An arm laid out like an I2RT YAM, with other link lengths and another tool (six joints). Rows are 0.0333 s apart.
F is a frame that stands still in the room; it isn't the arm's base.
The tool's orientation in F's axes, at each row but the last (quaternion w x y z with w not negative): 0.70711, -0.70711, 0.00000, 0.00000; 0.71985, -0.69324, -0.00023, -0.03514; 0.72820, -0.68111, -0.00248, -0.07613; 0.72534, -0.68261, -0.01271, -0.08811; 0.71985, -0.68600, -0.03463, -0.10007
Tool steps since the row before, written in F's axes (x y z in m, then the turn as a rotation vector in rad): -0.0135, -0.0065, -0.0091, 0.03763, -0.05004, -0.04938; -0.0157, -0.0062, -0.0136, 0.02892, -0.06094, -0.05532; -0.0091, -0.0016, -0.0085, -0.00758, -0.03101, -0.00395; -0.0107, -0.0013, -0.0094, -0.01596, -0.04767, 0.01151; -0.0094, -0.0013, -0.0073, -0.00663, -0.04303, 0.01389
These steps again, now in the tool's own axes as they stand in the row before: -0.0135, 0.0091, -0.0065, 0.03763, 0.04938, -0.05004; -0.0160, 0.0125, -0.0075, 0.02920, 0.05447, -0.06157; -0.0097, 0.0073, -0.0031, -0.00458, 0.00117, -0.03182; -0.0117, 0.0077, -0.0030, -0.00884, -0.01619, -0.04816; -0.0104, 0.0053, -0.0025, 0.00027, -0.01656, -0.04259
